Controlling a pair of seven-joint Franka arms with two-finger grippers.
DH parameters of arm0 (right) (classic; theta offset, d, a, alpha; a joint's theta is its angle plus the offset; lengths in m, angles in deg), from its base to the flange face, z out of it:
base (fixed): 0 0 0 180
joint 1: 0 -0.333 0 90
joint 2: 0 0 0 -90
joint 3: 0 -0.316 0.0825 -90
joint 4: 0 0 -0.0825 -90
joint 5: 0 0.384 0 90
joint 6: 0 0 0.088 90
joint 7: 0 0.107 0 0
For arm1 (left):
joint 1: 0 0.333 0 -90
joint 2: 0 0 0 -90
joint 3: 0 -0.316 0.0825 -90
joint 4: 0 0 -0.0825 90
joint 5: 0 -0.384 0 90
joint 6: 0 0 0.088 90
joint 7: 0 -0.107 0 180
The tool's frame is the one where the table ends.
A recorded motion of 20 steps. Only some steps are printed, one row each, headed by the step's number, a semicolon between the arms.
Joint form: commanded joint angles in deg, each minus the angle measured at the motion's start. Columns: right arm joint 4, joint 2, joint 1, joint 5, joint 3, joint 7, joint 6; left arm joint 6, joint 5, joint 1, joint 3, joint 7, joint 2, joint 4.
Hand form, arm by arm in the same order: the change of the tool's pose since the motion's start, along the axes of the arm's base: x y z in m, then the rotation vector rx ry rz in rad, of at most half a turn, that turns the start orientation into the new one. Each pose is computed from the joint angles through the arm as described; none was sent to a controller.
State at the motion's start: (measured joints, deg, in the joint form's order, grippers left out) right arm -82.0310 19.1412 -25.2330 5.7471 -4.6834 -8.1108 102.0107; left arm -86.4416 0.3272 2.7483 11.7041 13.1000 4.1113 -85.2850
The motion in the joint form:
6: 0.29 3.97 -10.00 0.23 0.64 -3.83 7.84; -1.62 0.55 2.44 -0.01 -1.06 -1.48 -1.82
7: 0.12 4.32 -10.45 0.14 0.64 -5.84 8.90; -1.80 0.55 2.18 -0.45 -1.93 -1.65 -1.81
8: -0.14 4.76 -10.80 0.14 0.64 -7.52 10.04; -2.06 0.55 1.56 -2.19 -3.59 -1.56 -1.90
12: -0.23 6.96 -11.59 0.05 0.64 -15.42 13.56; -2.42 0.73 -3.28 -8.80 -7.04 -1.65 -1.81
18: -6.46 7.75 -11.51 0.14 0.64 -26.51 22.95; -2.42 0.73 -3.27 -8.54 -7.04 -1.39 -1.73
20: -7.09 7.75 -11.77 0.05 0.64 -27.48 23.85; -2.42 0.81 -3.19 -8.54 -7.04 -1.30 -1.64
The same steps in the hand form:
6: -0.0410 0.1041 -0.0318 0.0434 -0.0670 0.2119; -0.0021 0.0221 0.0019 -0.0080 -0.0213 0.0244
7: -0.0424 0.1094 -0.0357 0.0482 -0.0803 0.2527; -0.0024 0.0236 0.0039 -0.0084 -0.0278 0.0125
8: -0.0430 0.1139 -0.0413 0.0529 -0.0907 0.2854; -0.0003 0.0342 0.0025 -0.0083 -0.0297 0.0031
12: -0.0405 0.1269 -0.0628 0.0651 -0.1285 0.4283; 0.0013 0.0497 0.0044 -0.0085 -0.0398 -0.0262
18: -0.0399 0.1249 -0.1090 0.0773 -0.1951 0.6005; 0.0025 0.0473 0.0025 -0.0089 -0.0366 -0.0306
20: -0.0423 0.1268 -0.1128 0.0773 -0.2027 0.6210; 0.0030 0.0479 0.0023 -0.0104 -0.0365 -0.0291

